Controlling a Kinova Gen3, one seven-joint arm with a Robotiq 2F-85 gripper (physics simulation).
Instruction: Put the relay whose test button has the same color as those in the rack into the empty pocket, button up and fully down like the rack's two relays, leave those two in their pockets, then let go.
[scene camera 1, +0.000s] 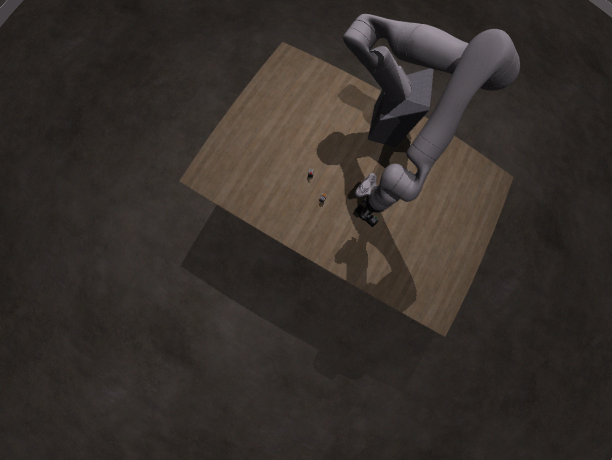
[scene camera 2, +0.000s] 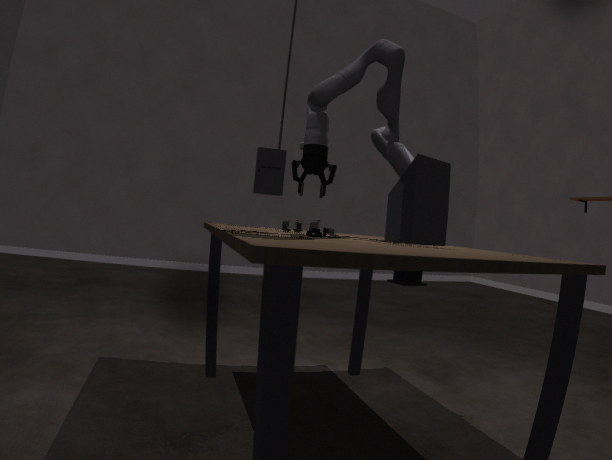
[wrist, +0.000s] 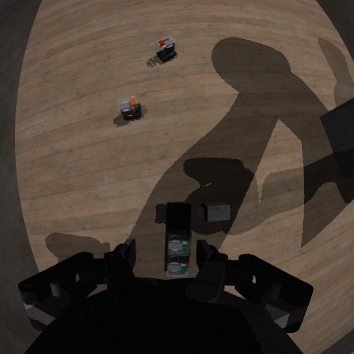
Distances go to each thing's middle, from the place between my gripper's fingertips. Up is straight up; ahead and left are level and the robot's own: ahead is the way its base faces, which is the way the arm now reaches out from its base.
My gripper is now 10 cm above the black rack (wrist: 177, 221), 3 cm to the right of it and 1 cm past it.
